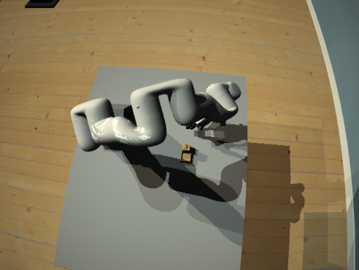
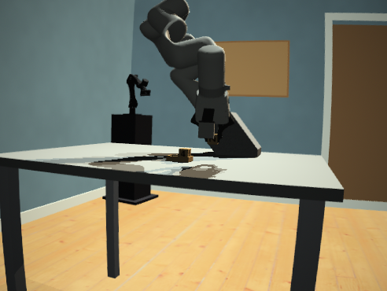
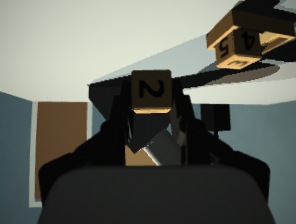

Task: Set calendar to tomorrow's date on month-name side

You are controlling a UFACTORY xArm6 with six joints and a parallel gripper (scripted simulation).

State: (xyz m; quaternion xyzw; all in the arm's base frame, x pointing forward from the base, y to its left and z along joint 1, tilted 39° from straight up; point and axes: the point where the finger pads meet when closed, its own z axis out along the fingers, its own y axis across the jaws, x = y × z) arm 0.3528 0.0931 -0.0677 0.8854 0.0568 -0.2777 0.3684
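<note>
Now: the wooden calendar tray 110 mm to the right of my hand and 80 mm below it. From my hand the other things lie so: wooden number cube 20 mm below, 10 mm behind.
</note>
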